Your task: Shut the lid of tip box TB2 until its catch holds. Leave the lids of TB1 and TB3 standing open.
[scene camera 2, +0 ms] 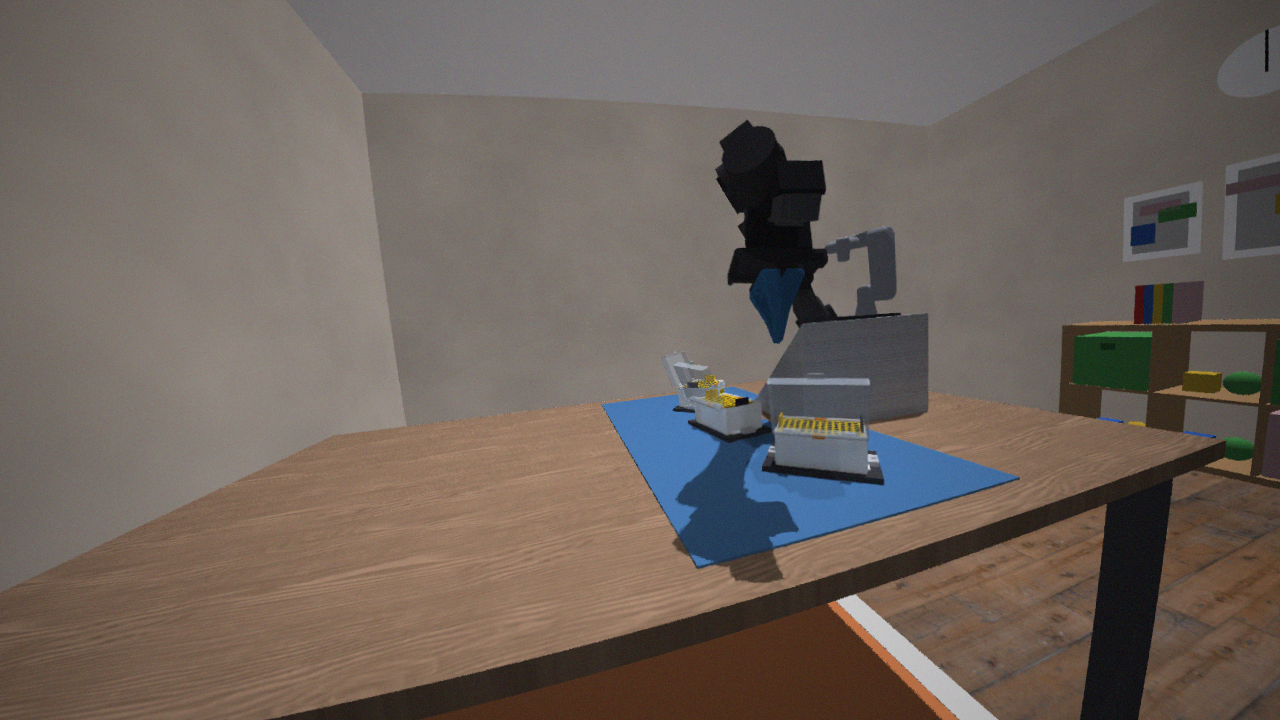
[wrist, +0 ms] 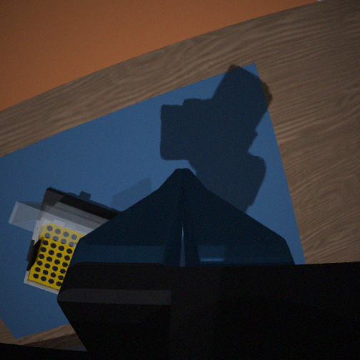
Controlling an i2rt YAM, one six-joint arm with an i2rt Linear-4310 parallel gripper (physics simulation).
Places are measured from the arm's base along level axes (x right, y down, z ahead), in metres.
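Pixels of known places: gripper, fingertip midpoint: (scene camera 2: 778, 342); arm's base at its link origin: (scene camera 2: 839, 359).
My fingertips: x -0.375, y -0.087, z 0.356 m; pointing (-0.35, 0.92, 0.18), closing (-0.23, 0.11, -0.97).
Note:
For each thing: its top centre in the pictures, then the offset to it from my fingertips. Level surfaces: height alone.
- TB2 at its top centre: (scene camera 2: 819, 419) dx +0.118, dy +0.136, dz -0.128 m
- TB3 at its top centre: (scene camera 2: 730, 396) dx +0.336, dy +0.136, dz -0.069 m
- blue mat at its surface level: dy +0.202 m
- wooden table at its surface level: dy +0.205 m
My gripper (scene camera 2: 776, 338) (wrist: 182, 179) is shut and empty, its blue fingertips together. It hangs well above the blue mat, above and a little left of TB2 in the scene view. TB2 (scene camera 2: 820, 453) (wrist: 51, 255) is the nearest white box in the scene view, with a yellow tip rack. Its translucent lid (scene camera 2: 819, 394) (wrist: 26, 214) stands open. In the wrist view my fingers cover part of the box. TB3 (scene camera 2: 729, 419) is the middle box and TB1 (scene camera 2: 689, 397) the farthest; both stand open. No label is readable.
The blue mat (scene camera 2: 948, 475) (wrist: 125, 125) lies on the wooden table (scene camera 2: 447, 501) (wrist: 320, 165). The arm's shadow falls on the mat. A grey slope-sided block (scene camera 2: 868, 358) stands behind TB2 at the back right. The table's front edge runs beyond the mat.

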